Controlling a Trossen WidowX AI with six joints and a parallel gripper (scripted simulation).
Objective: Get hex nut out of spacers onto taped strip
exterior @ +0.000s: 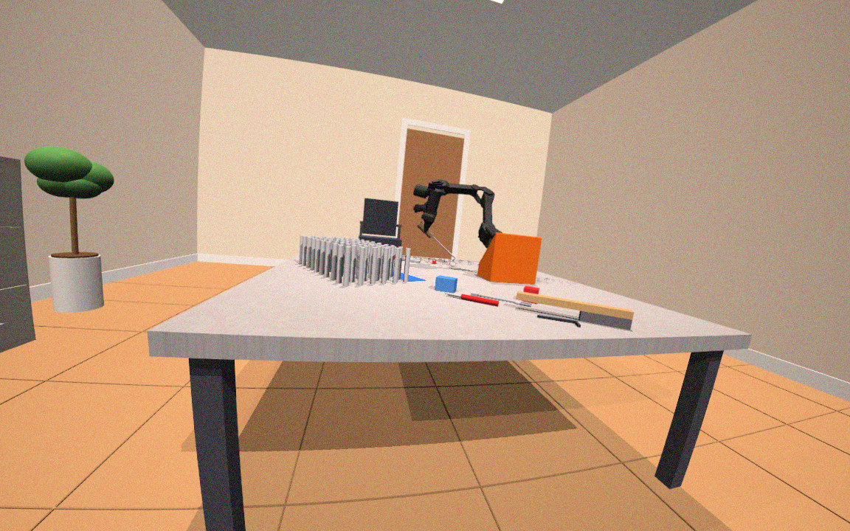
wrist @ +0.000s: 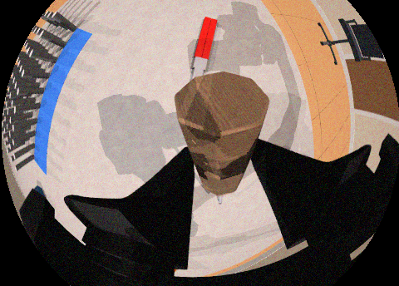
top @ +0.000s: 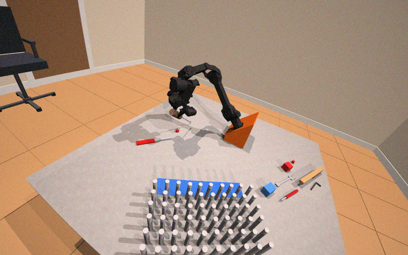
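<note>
Right now the hook tool is 8 cm behind my gripper tip, 2 cm to the left of it and 6 cm below it. Round my gripper tip: blue cube 12 cm ahead, 58 cm to the left, 15 cm below; red screwdriver 12 cm ahead, 69 cm to the left, 16 cm below; blue taped strip 25 cm ahead, 27 cm to the left, 17 cm below.
</note>
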